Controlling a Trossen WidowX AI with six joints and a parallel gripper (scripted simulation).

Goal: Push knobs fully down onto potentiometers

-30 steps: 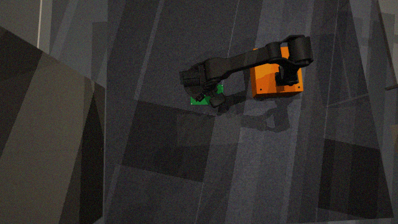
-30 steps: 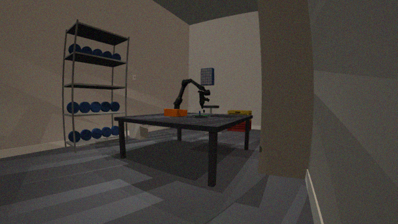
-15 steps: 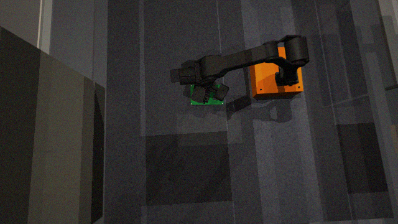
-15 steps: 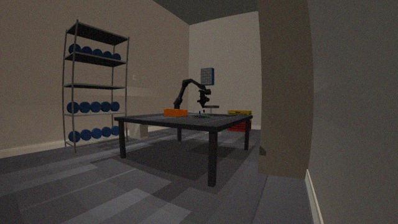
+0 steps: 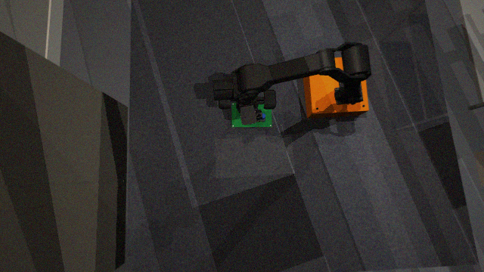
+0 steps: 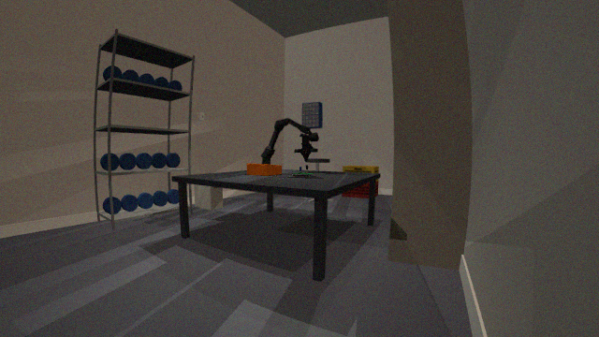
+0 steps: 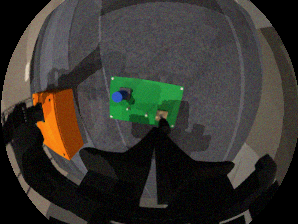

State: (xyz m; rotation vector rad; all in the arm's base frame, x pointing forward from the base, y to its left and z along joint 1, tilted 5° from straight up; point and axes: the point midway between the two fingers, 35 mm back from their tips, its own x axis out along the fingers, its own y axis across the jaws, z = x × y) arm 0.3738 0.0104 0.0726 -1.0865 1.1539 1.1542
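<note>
Right now the dark knob is 20 mm ahead of my gripper tip, 20 mm to the right of it and 50 mm below it. Round my gripper tip: blue knob 60 mm behind, 30 mm to the left, 60 mm below.
</note>
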